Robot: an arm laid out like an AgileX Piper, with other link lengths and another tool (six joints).
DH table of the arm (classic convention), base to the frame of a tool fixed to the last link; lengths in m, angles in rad. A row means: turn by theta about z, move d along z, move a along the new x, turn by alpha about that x. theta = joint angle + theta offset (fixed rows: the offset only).
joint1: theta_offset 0, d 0.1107, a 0, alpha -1.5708
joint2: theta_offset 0.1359, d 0, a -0.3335, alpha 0
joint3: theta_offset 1.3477, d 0, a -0.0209, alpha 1.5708
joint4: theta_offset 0, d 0.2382, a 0, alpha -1.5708
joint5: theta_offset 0, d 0, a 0, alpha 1.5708
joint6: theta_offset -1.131, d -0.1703, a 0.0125, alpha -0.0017
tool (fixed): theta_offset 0, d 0.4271, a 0, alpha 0
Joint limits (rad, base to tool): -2.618..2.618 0..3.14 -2.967..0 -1.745..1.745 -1.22..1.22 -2.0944..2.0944
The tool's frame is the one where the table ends.
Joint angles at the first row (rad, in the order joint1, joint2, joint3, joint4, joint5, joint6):
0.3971, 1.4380, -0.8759, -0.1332, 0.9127, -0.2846
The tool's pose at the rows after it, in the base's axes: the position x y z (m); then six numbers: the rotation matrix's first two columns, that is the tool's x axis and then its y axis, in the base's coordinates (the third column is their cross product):
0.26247 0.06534 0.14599 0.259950 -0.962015 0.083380 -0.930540 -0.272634 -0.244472
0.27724 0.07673 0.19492 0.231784 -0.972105 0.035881 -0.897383 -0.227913 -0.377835
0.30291 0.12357 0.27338 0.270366 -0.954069 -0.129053 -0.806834 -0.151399 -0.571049
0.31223 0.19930 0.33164 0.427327 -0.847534 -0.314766 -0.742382 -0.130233 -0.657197
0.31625 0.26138 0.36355 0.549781 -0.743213 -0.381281 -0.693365 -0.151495 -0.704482
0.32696 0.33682 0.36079 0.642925 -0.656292 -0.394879 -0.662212 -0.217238 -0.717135
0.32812 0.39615 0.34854 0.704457 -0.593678 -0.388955 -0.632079 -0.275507 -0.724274
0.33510 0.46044 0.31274 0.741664 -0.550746 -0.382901 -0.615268 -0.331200 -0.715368
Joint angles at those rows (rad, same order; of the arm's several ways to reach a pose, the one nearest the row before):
0.3971, 1.3622, -0.9759, -0.1314, 1.0377, -0.2635
0.3971, 1.2973, -1.0855, -0.1079, 1.0686, -0.2499
0.3971, 1.2654, -1.2754, 0.0405, 1.0421, -0.2867
0.4192, 1.3218, -1.4423, 0.3103, 1.0165, -0.4157
0.4983, 1.4058, -1.5641, 0.4335, 0.9826, -0.4773
0.6268, 1.5672, -1.6989, 0.4630, 0.9340, -0.4980
0.7247, 1.6972, -1.8066, 0.4642, 0.9037, -0.5103
0.8105, 1.8707, -1.9272, 0.4546, 0.8642, -0.5135

